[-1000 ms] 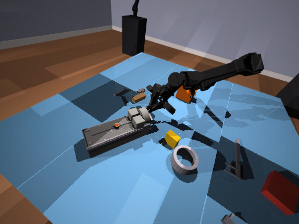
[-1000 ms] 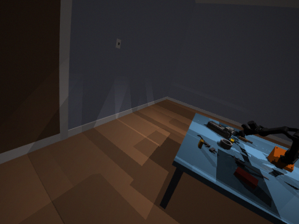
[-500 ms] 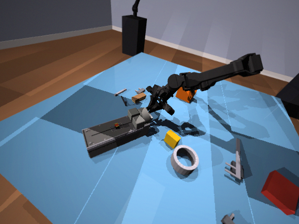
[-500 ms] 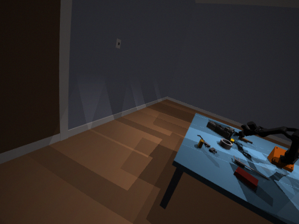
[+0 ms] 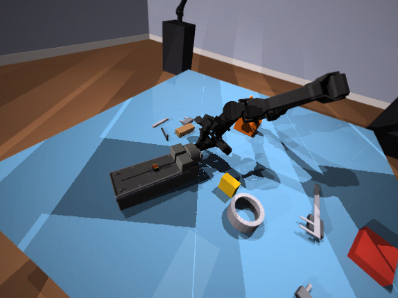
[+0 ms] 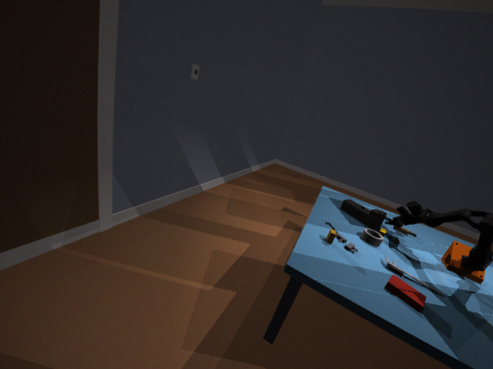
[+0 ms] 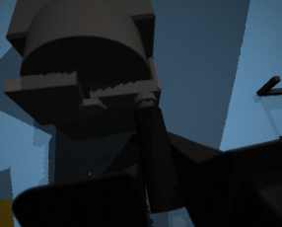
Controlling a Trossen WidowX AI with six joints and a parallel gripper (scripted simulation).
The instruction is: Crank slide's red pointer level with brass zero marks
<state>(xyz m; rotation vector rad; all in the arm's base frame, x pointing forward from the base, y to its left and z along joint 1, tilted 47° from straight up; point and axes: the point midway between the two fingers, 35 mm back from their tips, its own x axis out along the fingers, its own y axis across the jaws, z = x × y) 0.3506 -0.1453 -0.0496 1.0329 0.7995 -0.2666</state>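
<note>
The red pointer lies 15 cm ahead of my gripper tip, 7 cm to the right of it and 2 cm above it. The rest, counted from my gripper tip: dark crank handle: 3 cm above, 1 cm to the left, 1 cm behind; yellow block: 16 cm to the left, 6 cm ahead, 3 cm below; brown block: 13 cm behind, 11 cm to the right, 5 cm below.
</note>
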